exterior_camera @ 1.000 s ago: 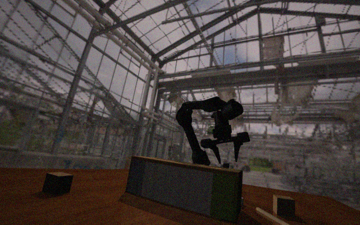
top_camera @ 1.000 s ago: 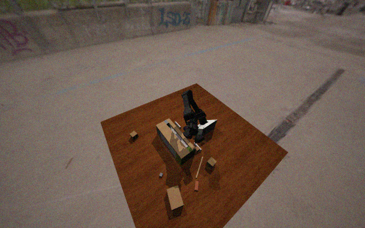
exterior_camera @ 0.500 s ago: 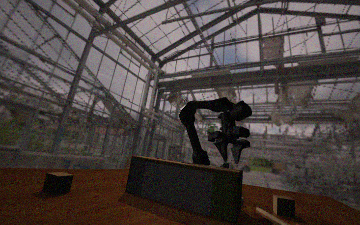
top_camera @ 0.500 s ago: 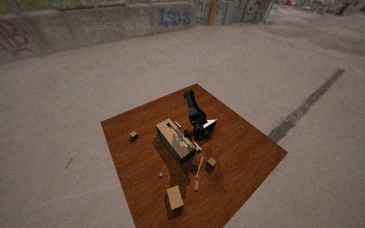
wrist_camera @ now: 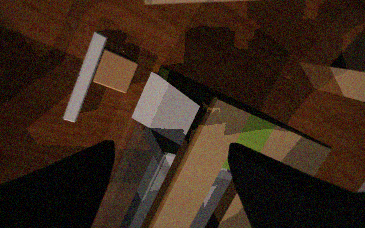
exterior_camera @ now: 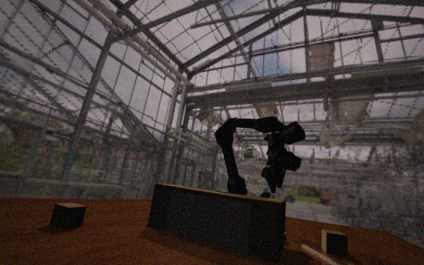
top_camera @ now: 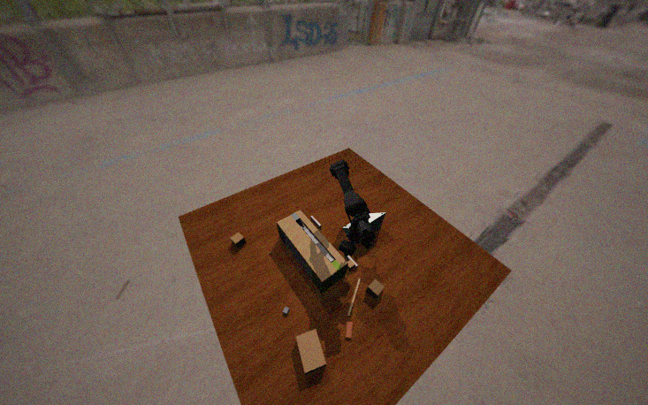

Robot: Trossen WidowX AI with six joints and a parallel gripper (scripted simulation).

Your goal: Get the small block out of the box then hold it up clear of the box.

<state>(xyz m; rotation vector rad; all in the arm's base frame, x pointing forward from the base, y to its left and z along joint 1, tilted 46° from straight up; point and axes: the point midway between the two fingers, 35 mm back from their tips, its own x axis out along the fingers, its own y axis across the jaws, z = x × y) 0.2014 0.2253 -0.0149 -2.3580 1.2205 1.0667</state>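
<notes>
Right now my gripper tip is 40 mm short of the thin stick, 140 mm to the right of it and 150 mm above it. Round my gripper tip: flat cardboard block: 310 mm ahead, 230 mm to the left, 130 mm below; then grey piece: 330 mm ahead, 40 mm to the left, 150 mm below.
</notes>
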